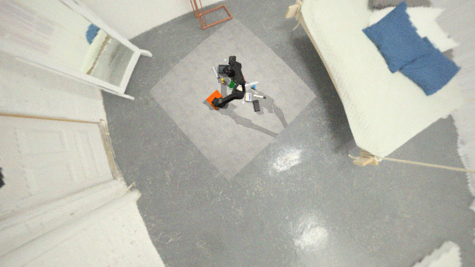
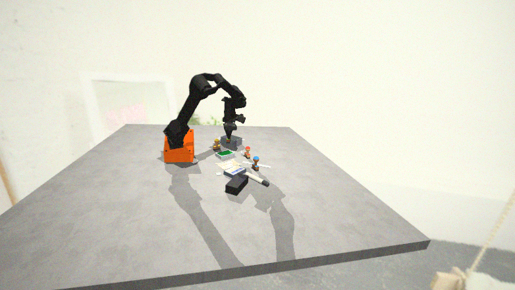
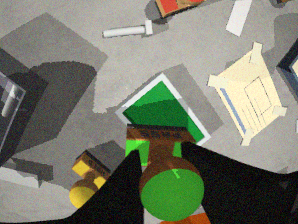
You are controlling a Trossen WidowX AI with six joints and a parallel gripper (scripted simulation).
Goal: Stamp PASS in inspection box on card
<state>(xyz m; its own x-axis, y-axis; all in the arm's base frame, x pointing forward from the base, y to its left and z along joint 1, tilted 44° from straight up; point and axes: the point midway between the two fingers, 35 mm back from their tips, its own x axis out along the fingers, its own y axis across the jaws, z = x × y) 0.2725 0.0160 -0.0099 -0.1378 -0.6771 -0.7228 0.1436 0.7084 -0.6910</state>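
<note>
Right now my gripper tip is 9 cm above the green ink pad, 2 cm past it and 1 cm to the left of it. Round my gripper tip: cream card: 13 cm to the right, 10 cm below, 3 cm behind; then red-knobbed stamp: 9 cm ahead, 8 cm below, 6 cm to the right; then yellow-knobbed stamp: 8 cm to the left, 8 cm below, 5 cm behind.
</note>
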